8 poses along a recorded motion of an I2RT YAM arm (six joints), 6.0 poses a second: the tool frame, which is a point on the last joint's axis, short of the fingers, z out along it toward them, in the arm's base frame.
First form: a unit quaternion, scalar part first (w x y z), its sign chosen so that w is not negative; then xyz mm.
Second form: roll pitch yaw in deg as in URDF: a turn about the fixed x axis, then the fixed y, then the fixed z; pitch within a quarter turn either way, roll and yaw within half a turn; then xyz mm. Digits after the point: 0 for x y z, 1 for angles.
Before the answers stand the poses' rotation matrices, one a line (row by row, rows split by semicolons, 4 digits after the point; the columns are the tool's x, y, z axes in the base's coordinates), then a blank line. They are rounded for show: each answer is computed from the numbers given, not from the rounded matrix.
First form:
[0.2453, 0.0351, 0.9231, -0.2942, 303, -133, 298]
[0.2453, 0.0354, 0.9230, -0.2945, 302, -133, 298]
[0.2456, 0.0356, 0.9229, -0.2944, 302, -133, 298]
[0.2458, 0.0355, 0.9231, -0.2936, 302, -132, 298]
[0.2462, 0.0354, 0.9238, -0.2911, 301, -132, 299]
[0.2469, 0.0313, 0.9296, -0.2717, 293, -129, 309]
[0.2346, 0.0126, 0.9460, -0.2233, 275, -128, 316]
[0.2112, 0.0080, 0.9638, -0.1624, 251, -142, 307]
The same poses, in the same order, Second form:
-0.8772 0.2091 0.4322; -0.0795 0.8244 -0.5603; -0.4735 -0.5259 -0.7066
-0.8772 0.2098 0.4319; -0.0791 0.8240 -0.5610; -0.4736 -0.5262 -0.7062
-0.8768 0.2103 0.4324; -0.0789 0.8241 -0.5609; -0.4743 -0.5259 -0.7060
-0.8766 0.2099 0.4330; -0.0788 0.8251 -0.5595; -0.4746 -0.5246 -0.7068
-0.8763 0.2087 0.4343; -0.0779 0.8280 -0.5553; -0.4755 -0.5204 -0.7093
-0.8761 0.1924 0.4421; -0.0760 0.8504 -0.5206; -0.4761 -0.4897 -0.7304
-0.8896 0.1286 0.4382; -0.0809 0.9000 -0.4284; -0.4495 -0.4166 -0.7902
-0.9107 0.0840 0.4045; -0.0532 0.9471 -0.3164; -0.4097 -0.3097 -0.8580

[-143.3, 28.3, -174.8, 303, -133, 298]
[-143.3, 28.3, -174.8, 302, -133, 298]
[-143.3, 28.3, -174.9, 302, -133, 298]
[-143.4, 28.3, -174.9, 302, -132, 298]
[-143.7, 28.4, -174.9, 301, -132, 299]
[-146.2, 28.4, -175.0, 293, -129, 309]
[-152.2, 26.7, -174.8, 275, -128, 316]
[-160.2, 24.2, -176.7, 251, -142, 307]

